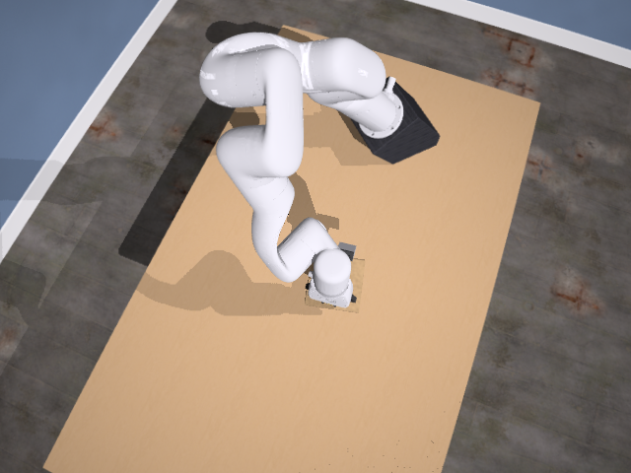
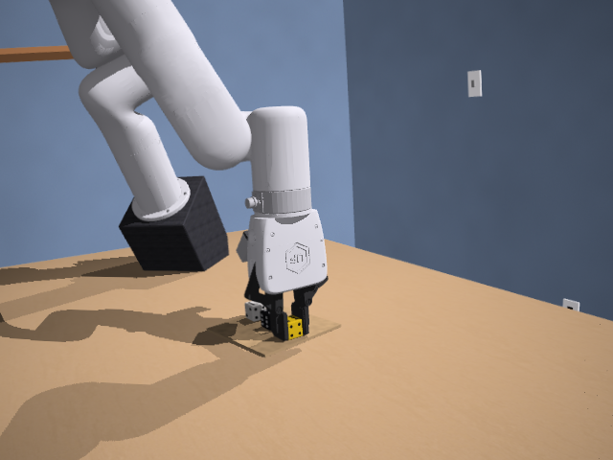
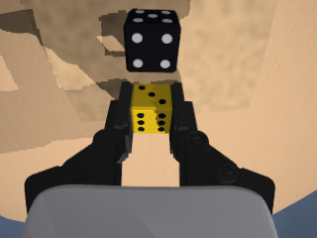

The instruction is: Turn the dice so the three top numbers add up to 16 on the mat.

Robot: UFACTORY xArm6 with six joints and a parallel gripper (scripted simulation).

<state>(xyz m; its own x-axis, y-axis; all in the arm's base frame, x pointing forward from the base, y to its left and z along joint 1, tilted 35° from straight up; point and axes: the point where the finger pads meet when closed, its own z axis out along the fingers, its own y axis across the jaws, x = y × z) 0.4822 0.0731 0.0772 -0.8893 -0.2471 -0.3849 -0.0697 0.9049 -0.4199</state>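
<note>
Right now my hand is 1 cm above the yellow die. Also, from my hand: tan mat (5 cm behind, 2 cm below); then black die (5 cm behind, 1 cm below); then white die (10 cm behind, 1 cm to the right, 1 cm below).
</note>
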